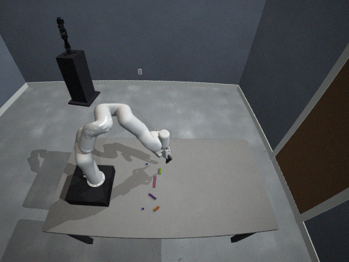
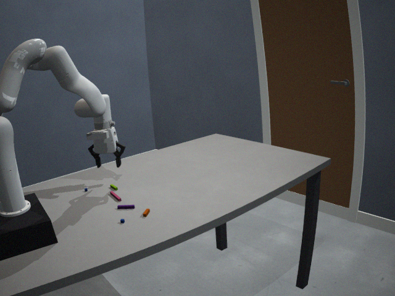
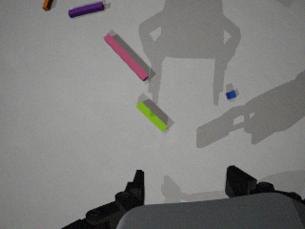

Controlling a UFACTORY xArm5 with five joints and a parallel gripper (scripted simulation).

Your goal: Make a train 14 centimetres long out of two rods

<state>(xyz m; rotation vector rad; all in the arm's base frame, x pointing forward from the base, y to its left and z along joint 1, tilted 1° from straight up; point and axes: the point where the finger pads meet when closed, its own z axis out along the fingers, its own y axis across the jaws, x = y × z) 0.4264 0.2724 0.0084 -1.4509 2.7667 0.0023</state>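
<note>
The lime rod is 70 mm to the right of my hand, 70 mm below it and 10 mm behind it. From my hand the other things lie so: orange rod 360 mm to the right, 70 mm below, 30 mm ahead; then purple rod 280 mm to the right, 70 mm below, 20 mm behind; then pink rod 170 mm to the right, 70 mm below, 30 mm behind.
</note>
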